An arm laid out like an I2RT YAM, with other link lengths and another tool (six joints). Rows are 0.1 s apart.
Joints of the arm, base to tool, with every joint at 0 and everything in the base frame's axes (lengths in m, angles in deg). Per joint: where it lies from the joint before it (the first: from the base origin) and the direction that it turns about. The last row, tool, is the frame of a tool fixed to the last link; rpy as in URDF.
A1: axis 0 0 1 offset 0.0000 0.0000 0.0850
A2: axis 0 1 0 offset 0.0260 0.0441 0.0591
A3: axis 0 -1 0 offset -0.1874 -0.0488 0.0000
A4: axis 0 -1 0 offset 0.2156 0.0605 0.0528
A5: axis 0 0 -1 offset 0.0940 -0.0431 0.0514
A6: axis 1 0 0 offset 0.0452 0.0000 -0.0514
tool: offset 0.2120 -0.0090 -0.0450 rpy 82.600 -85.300 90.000
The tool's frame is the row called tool.
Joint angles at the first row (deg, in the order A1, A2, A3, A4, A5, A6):
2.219, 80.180, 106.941, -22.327, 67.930, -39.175
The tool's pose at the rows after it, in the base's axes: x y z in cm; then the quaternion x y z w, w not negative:
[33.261 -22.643 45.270 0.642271 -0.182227 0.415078 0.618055]
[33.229 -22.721 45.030 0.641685 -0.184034 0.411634 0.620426]
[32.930 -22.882 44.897 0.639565 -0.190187 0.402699 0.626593]
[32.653 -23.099 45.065 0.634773 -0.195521 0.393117 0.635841]
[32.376 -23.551 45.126 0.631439 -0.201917 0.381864 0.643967]
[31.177 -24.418 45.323 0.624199 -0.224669 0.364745 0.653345]
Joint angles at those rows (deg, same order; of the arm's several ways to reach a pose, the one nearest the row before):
2.329, 80.833, 106.815, -22.071, 68.598, -39.595
2.284, 80.782, 105.912, -21.153, 69.050, -39.826
2.280, 81.249, 105.596, -20.034, 70.458, -40.455
2.192, 81.847, 105.030, -17.166, 71.924, -42.594
1.567, 82.875, 105.343, -15.570, 72.986, -43.931
0.268, 83.981, 106.592, -14.779, 75.179, -44.338

